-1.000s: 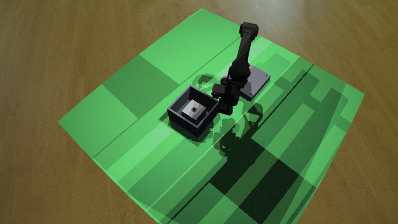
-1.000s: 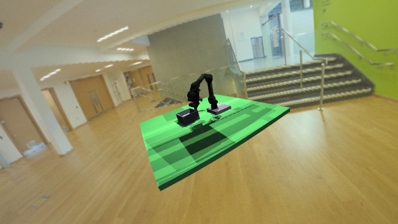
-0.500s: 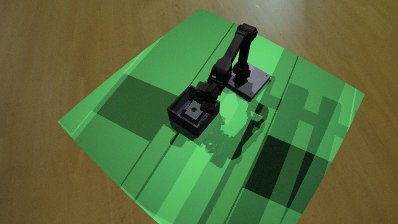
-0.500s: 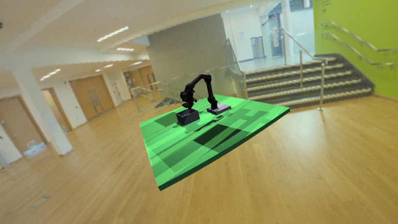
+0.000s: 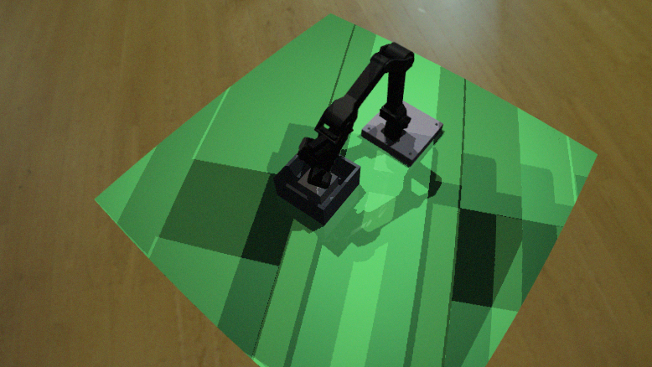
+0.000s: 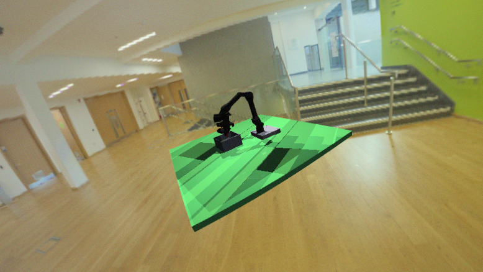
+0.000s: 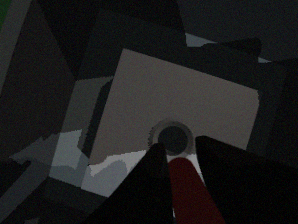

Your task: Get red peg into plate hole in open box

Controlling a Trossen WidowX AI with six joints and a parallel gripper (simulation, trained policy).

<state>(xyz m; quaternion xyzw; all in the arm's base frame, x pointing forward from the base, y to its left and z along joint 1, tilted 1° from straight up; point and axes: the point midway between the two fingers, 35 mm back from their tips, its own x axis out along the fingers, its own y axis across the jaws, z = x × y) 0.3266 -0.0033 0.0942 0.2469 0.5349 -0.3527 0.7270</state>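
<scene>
Now: gripper tip 30 mm below the red peg, 20 mm to the right of it and 10 mm past it. The rest, counted from my gripper tip: grey plate 60 mm below; then dark box 70 mm below.
</scene>
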